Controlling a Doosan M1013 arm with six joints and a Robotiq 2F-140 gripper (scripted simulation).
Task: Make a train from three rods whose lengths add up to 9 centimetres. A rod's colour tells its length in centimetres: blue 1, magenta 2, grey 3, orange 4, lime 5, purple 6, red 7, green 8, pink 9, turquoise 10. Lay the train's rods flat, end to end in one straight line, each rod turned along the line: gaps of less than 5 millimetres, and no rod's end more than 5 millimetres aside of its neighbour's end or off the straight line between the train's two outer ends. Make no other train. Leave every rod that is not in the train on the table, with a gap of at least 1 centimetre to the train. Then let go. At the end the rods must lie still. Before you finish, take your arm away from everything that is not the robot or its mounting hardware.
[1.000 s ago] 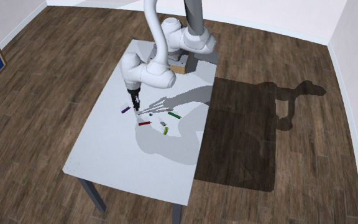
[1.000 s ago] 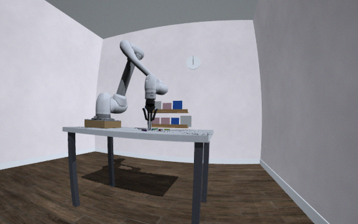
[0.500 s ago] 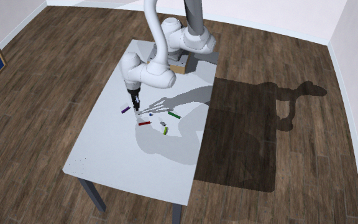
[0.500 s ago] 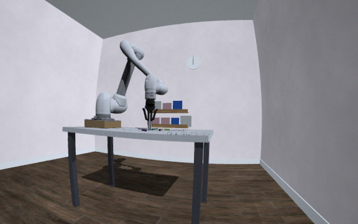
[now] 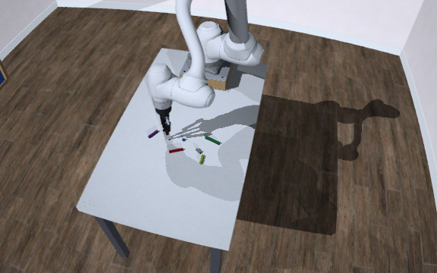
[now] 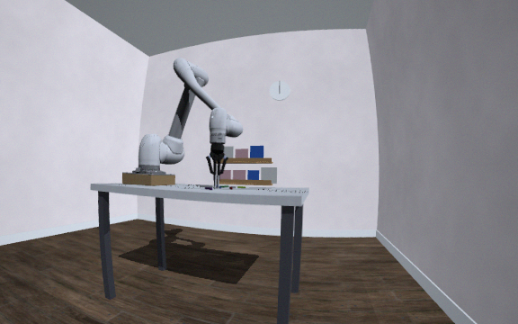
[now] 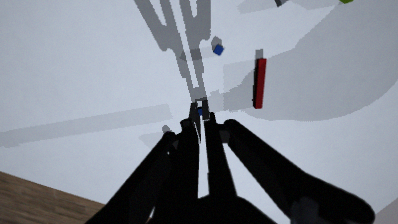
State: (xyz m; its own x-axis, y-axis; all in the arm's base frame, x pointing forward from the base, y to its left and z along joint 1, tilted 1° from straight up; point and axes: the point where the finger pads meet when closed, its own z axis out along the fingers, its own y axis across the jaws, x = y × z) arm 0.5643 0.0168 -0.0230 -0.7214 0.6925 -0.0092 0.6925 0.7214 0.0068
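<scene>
My hand is 180 mm to the right of the grey rod, 40 mm above it and 10 mm short of it. The rest, counted from my hand: purple rod (80 mm to the right, 40 mm below); then red rod (70 mm to the left, 50 mm ahead, 40 mm below); then lime rod (210 mm to the left, 50 mm ahead, 40 mm below).
</scene>
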